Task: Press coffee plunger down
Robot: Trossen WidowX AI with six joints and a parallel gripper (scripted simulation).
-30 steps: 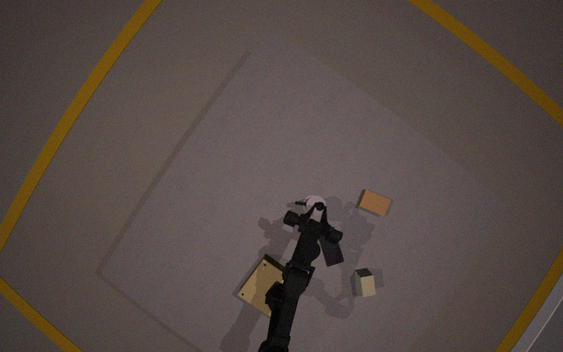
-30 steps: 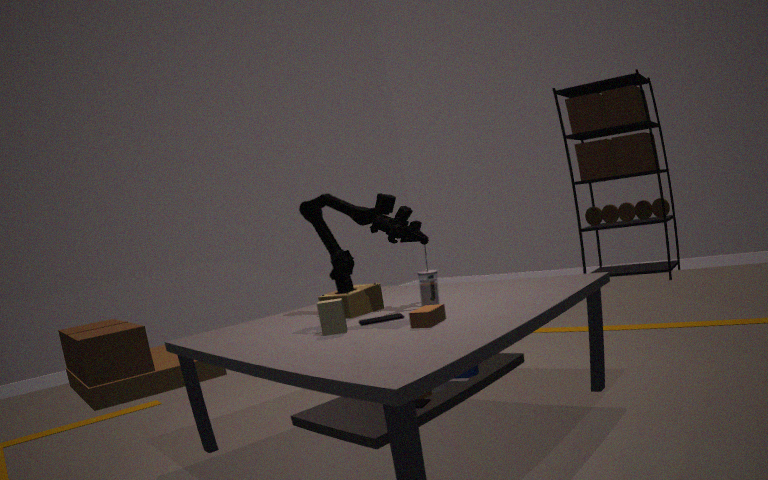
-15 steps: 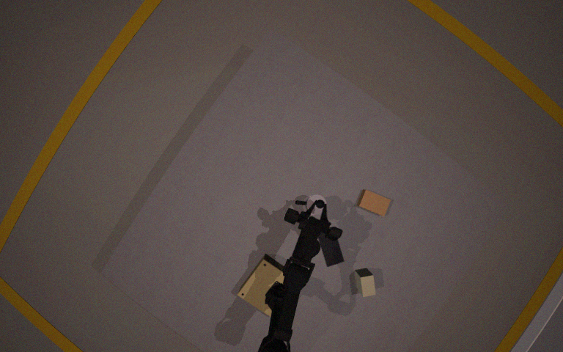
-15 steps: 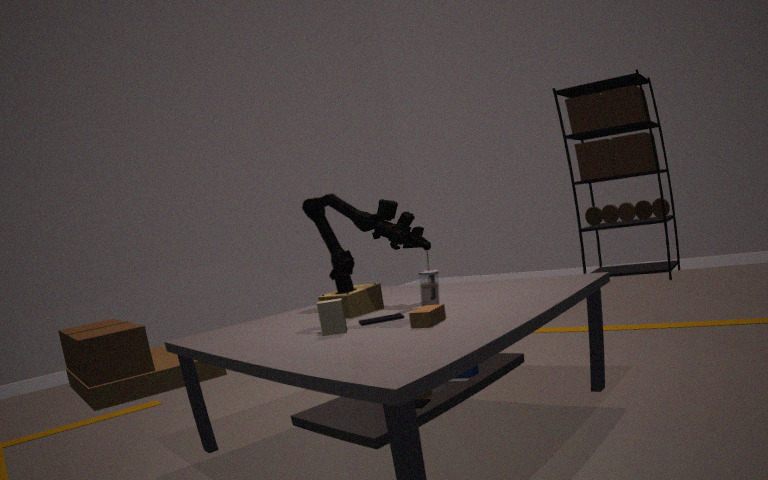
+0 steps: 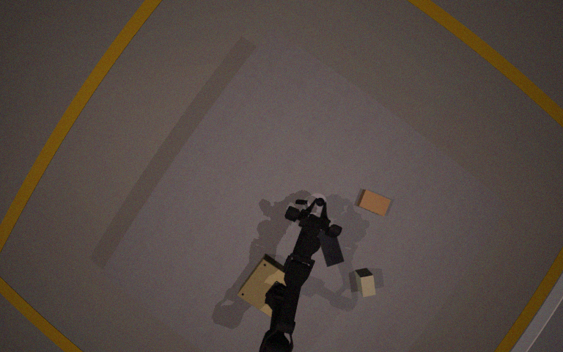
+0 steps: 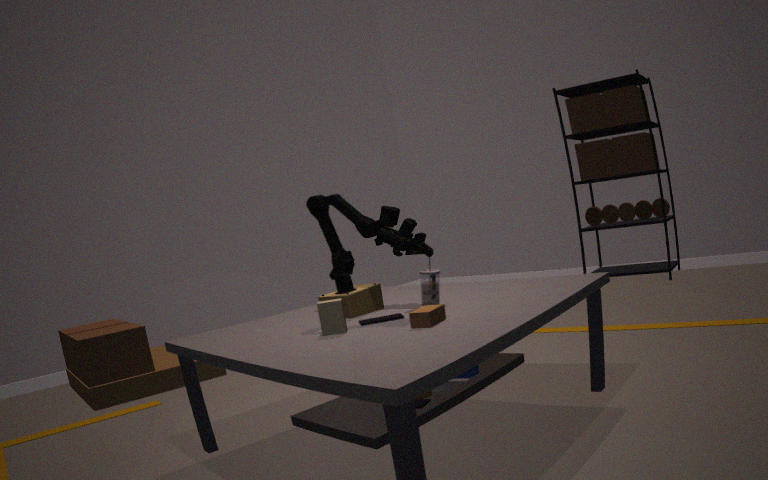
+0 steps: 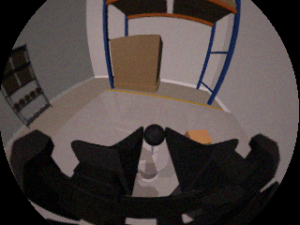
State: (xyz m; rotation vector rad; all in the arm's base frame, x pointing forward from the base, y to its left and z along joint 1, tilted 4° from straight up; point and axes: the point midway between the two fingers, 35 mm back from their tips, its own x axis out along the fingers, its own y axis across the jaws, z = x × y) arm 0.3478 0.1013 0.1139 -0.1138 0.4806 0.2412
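My gripper tip is now 3 cm past the coffee press, 1 cm to the right of it and 10 cm above it. The rest, counted from my gripper tip: orange block (12 cm ahead, 20 cm to the right, 18 cm below).
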